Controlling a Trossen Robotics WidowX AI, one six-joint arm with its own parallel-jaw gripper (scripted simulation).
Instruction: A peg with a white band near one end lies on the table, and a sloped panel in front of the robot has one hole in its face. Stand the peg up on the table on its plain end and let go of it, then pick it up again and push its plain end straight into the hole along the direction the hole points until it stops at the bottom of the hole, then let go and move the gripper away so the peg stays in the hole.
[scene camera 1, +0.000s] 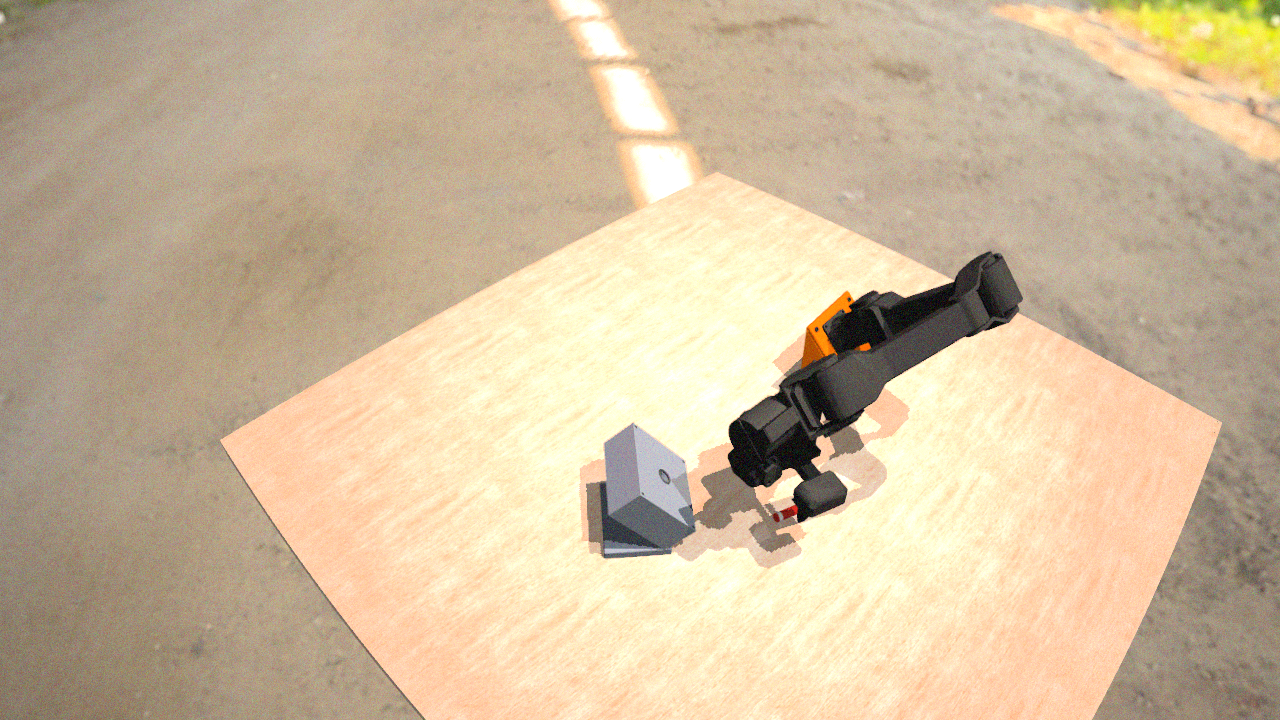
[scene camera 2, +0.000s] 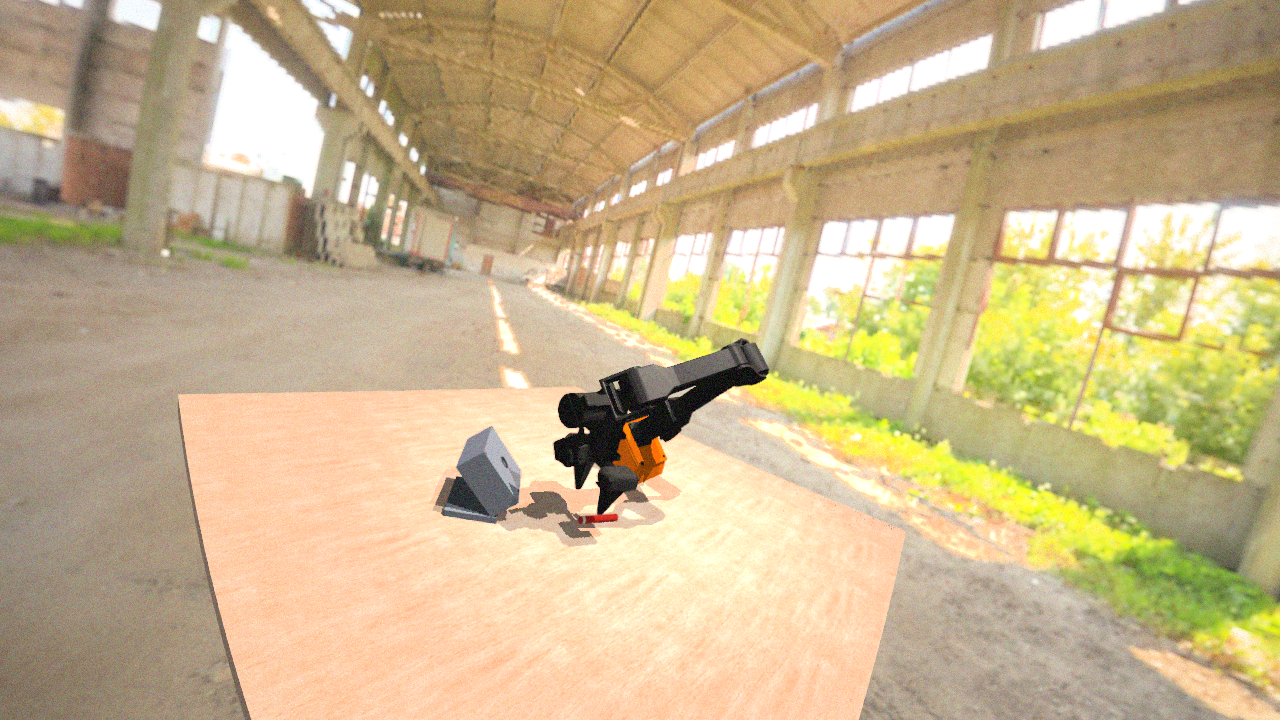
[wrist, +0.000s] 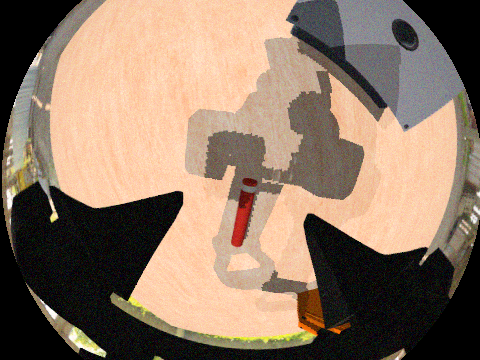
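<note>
There is a grey sloped panel (scene camera 1: 664, 515) here, and I find the panel (scene camera 2: 496, 487) in another view as well; the wrist view gives me the panel (wrist: 410, 83) too. My own gripper (scene camera 1: 783, 498) is open, holding nothing. I can also see the gripper (scene camera 2: 588, 501) from scene camera 2, while from the wrist I see the gripper (wrist: 245, 209) as well.
</note>
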